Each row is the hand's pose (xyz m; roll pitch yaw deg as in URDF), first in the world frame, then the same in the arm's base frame.
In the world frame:
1: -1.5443 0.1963 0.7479 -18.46 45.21 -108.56
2: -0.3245 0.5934 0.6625 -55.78 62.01 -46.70
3: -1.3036 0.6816 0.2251 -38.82 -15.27 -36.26
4: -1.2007 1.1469 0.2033 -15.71 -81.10 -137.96
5: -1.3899 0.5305 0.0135 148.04 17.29 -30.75
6: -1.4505 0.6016 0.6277 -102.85 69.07 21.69
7: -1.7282 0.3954 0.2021 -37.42 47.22 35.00
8: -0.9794 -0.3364 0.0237 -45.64 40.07 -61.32
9: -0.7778 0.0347 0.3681 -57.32 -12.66 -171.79
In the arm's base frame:
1: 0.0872 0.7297 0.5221 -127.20 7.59 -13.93
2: -0.6901 -0.0066 -0.1896 134.12 20.11 -51.56
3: -0.0742 0.0143 0.6924 -31.01 82.16 131.38
4: -0.4361 -0.2223 0.8939 -117.36 5.78 114.99
5: 0.1875 -0.0667 0.6972 -47.19 64.37 -70.88
6: -0.1741 0.4384 0.7075 18.77 3.46 -74.09
7: 0.3298 0.2828 0.8580 70.72 6.23 -96.84
8: 0.6097 0.0941 -0.1490 164.91 37.53 -33.13
9: 0.0683 0.1529 -0.1297 -168.88 -40.46 57.53

